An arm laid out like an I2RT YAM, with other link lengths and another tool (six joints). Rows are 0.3 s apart.
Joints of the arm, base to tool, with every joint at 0 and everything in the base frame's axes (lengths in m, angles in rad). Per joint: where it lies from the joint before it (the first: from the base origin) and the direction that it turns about. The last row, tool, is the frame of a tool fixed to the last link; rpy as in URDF.
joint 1: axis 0 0 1 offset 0.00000 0.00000 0.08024
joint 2: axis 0 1 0 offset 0.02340 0.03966 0.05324
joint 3: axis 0 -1 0 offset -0.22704 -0.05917 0.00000
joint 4: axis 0 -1 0 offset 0.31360 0.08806 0.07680
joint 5: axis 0 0 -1 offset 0.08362 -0.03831 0.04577
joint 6: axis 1 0 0 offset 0.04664 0.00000 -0.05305
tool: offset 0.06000 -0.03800 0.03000 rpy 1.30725 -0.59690 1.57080
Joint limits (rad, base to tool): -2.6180..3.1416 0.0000..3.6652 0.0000..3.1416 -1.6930..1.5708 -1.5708..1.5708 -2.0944..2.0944
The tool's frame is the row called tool.
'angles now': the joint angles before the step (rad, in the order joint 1, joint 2, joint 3, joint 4, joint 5, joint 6). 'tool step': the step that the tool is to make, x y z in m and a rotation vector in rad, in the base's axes. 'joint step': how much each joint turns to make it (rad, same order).
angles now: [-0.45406 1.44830 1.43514 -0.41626 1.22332 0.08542]
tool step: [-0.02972 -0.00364 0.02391 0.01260 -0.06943 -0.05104]
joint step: [-0.04125 -0.02916 0.07922 -0.16884 -0.01028 0.12407]
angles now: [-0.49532 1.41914 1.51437 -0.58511 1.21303 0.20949]
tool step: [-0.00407 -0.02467 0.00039 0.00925 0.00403 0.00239]
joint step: [-0.06333 0.01468 0.00503 0.06042 -0.06146 -0.06363]
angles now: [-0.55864 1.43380 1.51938 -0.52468 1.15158 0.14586]
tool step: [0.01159 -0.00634 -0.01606 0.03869 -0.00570 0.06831]
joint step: [0.00027 0.01191 -0.02223 0.01298 -0.07685 0.00610]
